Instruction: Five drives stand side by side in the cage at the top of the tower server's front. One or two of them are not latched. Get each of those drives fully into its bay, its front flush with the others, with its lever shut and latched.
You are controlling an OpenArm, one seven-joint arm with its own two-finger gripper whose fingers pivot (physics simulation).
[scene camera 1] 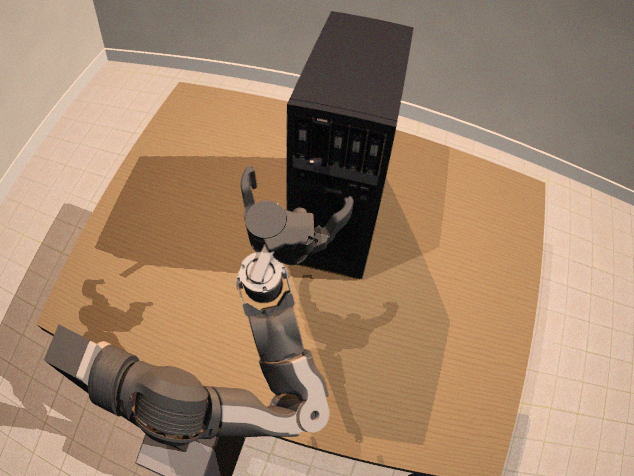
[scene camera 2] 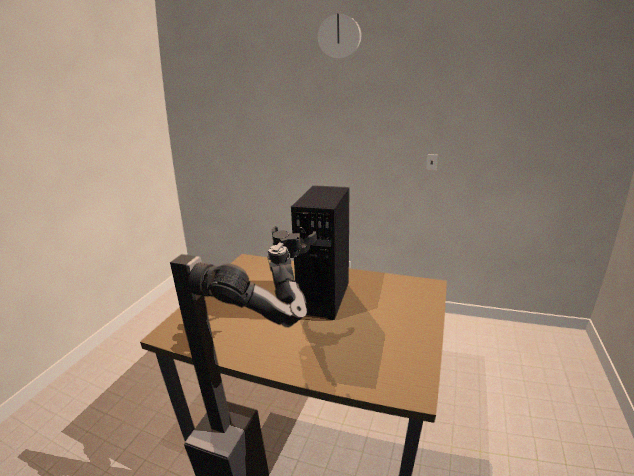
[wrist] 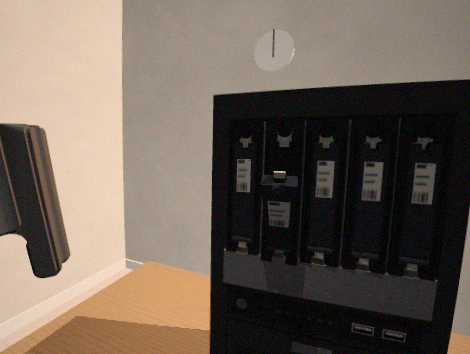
Labels:
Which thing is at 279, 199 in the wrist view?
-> A lever.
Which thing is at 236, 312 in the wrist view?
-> A black tower server.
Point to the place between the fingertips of the gripper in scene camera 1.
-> At 300, 188

